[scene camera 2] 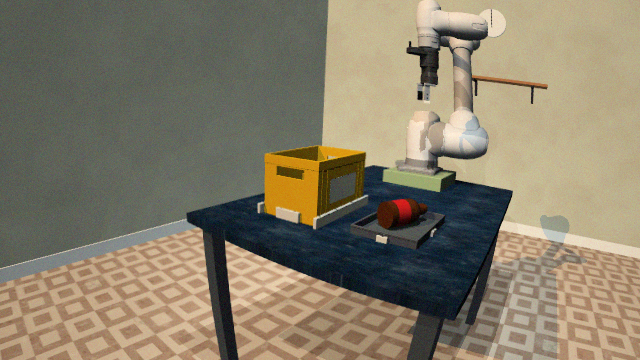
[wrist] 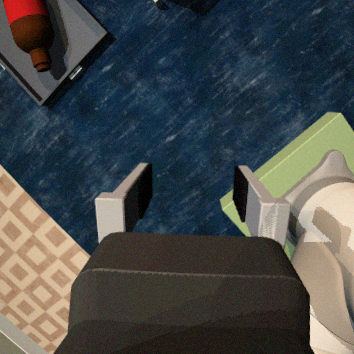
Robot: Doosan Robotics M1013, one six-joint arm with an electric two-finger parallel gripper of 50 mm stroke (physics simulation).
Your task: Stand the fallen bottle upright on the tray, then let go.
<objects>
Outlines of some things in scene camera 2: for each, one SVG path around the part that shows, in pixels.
My gripper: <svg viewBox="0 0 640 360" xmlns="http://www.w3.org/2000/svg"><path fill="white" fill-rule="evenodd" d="M420 55L422 72L420 83L417 83L417 100L423 100L424 86L424 100L430 101L430 86L436 87L438 85L437 69L439 69L439 57Z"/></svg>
A brown bottle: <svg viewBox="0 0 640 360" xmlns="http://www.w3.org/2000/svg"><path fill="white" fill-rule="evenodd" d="M428 207L426 204L418 204L410 198L385 201L378 206L378 222L385 229L412 224L418 220L420 215L424 215L427 212Z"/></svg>
</objects>
